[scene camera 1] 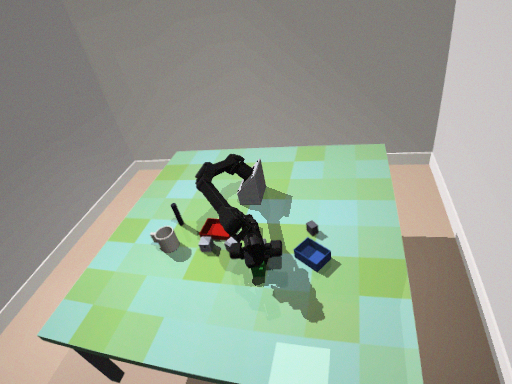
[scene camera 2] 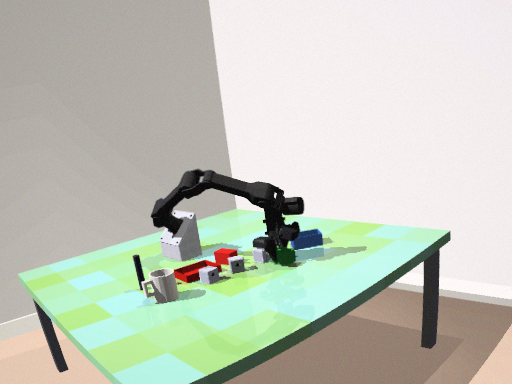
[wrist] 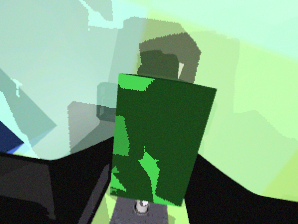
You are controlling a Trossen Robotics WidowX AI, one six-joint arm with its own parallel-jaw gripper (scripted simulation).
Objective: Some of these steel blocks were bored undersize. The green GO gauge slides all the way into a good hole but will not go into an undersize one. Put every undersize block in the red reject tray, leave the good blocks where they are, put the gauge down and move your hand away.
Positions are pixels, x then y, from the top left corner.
Scene:
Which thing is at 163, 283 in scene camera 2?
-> A mug.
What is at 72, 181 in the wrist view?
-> My gripper.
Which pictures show my gripper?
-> Scene camera 1, scene camera 2 and the wrist view: all of them.

